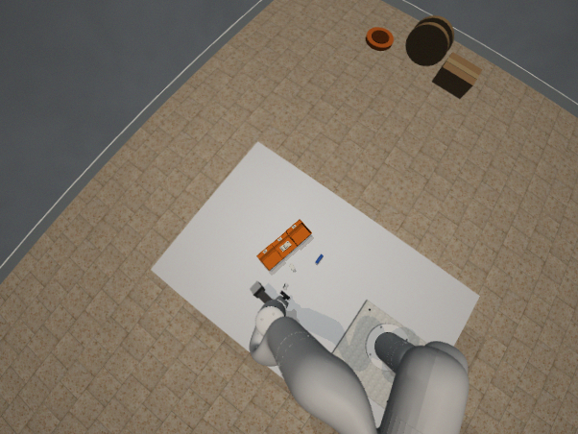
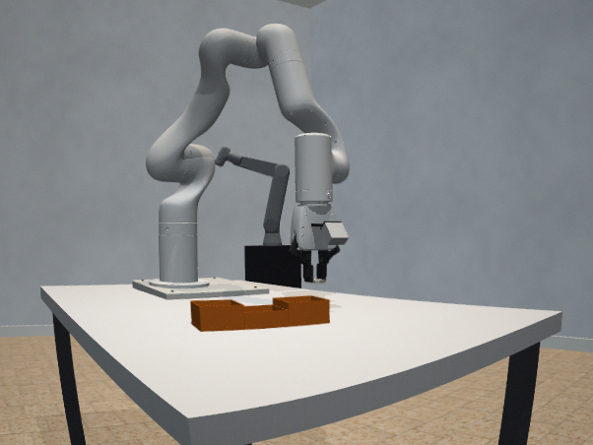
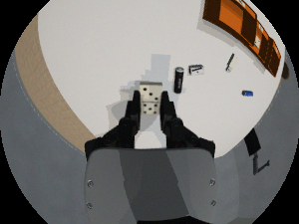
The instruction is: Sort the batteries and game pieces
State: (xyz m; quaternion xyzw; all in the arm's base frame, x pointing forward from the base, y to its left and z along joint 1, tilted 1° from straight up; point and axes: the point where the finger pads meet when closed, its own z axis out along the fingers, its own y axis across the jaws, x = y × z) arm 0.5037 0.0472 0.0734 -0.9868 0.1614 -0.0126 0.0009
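My gripper is now 240 mm to the left of the bin, 80 mm short of it and 60 mm above it. The rest, counted from my hand: blue battery 250 mm to the right, 90 mm behind, 80 mm below; black battery 80 mm below, 50 mm to the right, 20 mm behind.
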